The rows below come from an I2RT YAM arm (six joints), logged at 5 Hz.
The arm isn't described. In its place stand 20 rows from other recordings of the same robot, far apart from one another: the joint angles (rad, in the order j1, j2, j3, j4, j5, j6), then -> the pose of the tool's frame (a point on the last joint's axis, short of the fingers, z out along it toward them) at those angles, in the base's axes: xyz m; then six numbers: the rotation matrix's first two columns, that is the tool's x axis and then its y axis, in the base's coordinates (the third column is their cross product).
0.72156 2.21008 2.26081 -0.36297 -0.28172 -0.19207 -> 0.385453 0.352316 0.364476 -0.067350 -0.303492 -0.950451 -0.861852 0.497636 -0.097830
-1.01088 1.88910 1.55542 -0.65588 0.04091 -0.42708 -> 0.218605 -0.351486 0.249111 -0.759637 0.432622 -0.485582 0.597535 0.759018 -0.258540
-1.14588 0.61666 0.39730 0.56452 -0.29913 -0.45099 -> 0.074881 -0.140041 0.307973 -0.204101 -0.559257 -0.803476 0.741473 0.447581 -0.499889
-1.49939 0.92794 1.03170 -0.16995 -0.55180 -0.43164 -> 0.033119 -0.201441 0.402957 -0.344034 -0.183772 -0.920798 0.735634 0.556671 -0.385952
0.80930 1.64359 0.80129 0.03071 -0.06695 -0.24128 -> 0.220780 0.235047 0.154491 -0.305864 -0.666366 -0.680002 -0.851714 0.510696 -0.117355
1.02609 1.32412 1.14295 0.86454 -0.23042 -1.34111 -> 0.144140 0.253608 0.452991 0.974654 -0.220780 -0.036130 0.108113 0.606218 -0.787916
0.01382 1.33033 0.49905 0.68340 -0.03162 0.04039 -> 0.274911 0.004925 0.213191 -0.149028 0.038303 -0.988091 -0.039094 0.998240 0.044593
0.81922 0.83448 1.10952 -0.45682 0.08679 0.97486 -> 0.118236 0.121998 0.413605 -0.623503 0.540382 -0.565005 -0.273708 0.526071 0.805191
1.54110 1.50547 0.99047 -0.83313 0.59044 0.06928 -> 0.027780 0.267705 0.207470 -0.086116 -0.962329 -0.257889 -0.822691 0.214685 -0.526393
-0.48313 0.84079 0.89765 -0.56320 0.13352 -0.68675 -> 0.157824 -0.088145 0.331053 -0.689398 -0.347946 -0.635346 0.163474 0.779729 -0.604400
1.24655 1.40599 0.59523 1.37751 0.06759 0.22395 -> 0.091919 0.265935 0.296482 -0.039218 0.578795 -0.814530 -0.942398 0.249569 0.222716
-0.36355 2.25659 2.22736 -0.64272 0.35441 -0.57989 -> 0.479636 -0.195701 0.303779 -0.808532 -0.242199 -0.536298 0.172521 0.773759 -0.609535
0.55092 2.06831 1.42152 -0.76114 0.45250 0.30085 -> 0.344581 0.193434 0.141121 -0.924614 -0.255270 -0.282711 -0.142804 0.920385 -0.364002
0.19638 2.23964 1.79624 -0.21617 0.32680 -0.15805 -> 0.508186 0.089449 0.203704 -0.603584 -0.272063 -0.749445 -0.031377 0.947357 -0.318639
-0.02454 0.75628 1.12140 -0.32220 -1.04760 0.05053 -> 0.127814 0.027710 0.442126 -0.000240 0.025250 -0.999681 -0.853986 0.520125 0.013342
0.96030 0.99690 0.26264 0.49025 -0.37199 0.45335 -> 0.105620 0.173531 0.189697 -0.547388 -0.070621 -0.833894 -0.807327 0.307018 0.503948
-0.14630 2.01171 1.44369 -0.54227 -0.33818 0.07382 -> 0.416524 -0.049437 0.174654 -0.884459 0.200654 -0.421271 0.057044 0.942544 0.329176
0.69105 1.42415 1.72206 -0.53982 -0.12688 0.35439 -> 0.231500 0.197321 0.477751 -0.425371 0.094890 -0.900031 -0.617664 0.696430 0.365344
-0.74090 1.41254 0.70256 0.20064 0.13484 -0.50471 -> 0.217177 -0.205146 0.206726 -0.680212 -0.027178 -0.732511 0.487262 0.729799 -0.479551
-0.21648 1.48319 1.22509 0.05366 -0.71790 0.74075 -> 0.344725 -0.051836 0.351500 -0.461672 0.621964 -0.632472 -0.211036 0.615521 0.759340
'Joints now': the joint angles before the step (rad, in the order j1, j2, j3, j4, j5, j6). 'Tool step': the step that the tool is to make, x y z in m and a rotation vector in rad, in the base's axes. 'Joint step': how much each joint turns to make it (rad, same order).
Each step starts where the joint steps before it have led.
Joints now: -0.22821, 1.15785, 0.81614, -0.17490, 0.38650, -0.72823
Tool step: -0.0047, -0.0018, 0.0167, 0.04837, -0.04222, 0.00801
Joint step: -0.01767, -0.02701, 0.04648, -0.05787, -0.05016, 0.03978
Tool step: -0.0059, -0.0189, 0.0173, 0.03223, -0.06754, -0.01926
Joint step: -0.08924, -0.01116, 0.04437, -0.00385, -0.08516, 0.01324
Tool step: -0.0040, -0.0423, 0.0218, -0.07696, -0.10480, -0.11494
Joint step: -0.15788, 0.03798, 0.05339, 0.12161, -0.02913, -0.04331
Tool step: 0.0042, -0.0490, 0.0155, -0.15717, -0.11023, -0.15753
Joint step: -0.13319, 0.10699, 0.04755, 0.25288, 0.04010, -0.06952
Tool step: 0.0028, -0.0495, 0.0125, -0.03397, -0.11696, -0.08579
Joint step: -0.11907, 0.13166, 0.10529, 0.12712, -0.03631, 0.04674
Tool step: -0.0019, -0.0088, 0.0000, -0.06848, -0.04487, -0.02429
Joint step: -0.02272, 0.02189, -0.01810, 0.12401, 0.00112, -0.01952
